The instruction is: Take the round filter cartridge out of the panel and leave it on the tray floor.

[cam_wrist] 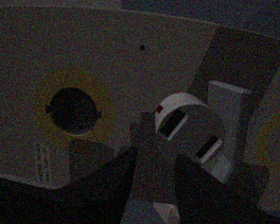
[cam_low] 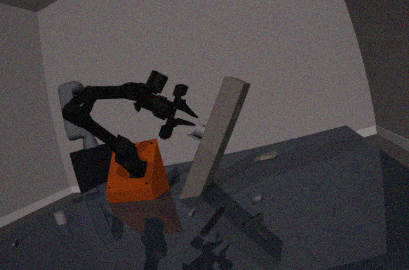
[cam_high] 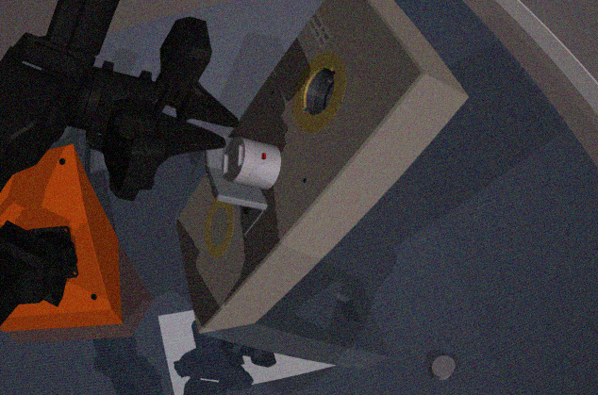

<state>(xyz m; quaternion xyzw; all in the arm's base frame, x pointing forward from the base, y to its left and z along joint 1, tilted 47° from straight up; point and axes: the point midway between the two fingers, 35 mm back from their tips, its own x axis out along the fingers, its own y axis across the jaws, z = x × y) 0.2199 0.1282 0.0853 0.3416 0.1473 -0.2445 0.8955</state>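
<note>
The round grey filter cartridge lies 10 mm ahead of my gripper tip, 10 mm to the right of it and 30 mm below it. The rest, counted from my gripper tip: tan service panel 50 mm ahead, 50 mm below.
</note>
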